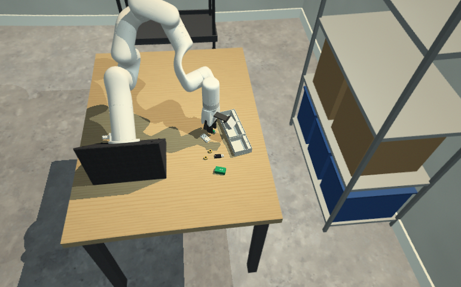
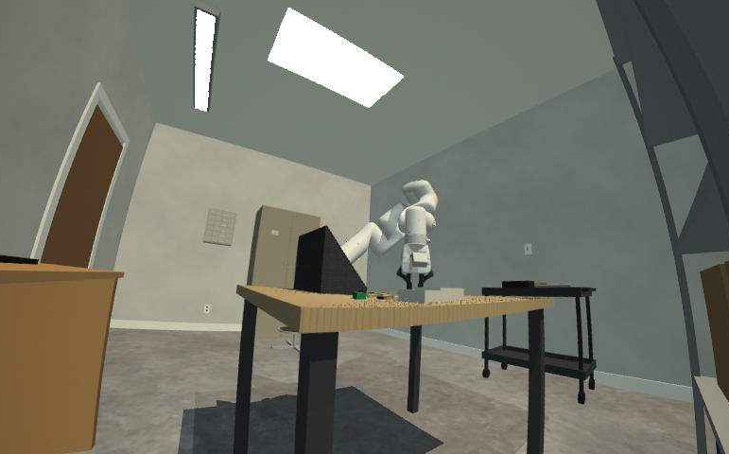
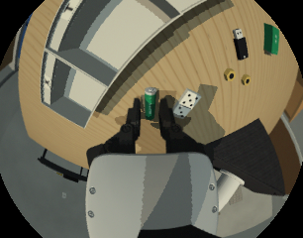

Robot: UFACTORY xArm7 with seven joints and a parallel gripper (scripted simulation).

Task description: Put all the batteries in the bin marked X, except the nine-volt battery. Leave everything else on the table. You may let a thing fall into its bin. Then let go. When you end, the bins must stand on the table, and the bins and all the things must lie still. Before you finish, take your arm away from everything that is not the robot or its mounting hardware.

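Now: hand 30 mm above the green cylindrical battery. The rest, counted from my hand: white die 30 mm behind, 40 mm to the right, 30 mm below; nine-volt battery 30 mm ahead, 230 mm to the right, 20 mm below; black USB stick 30 mm ahead, 150 mm to the right, 30 mm below.
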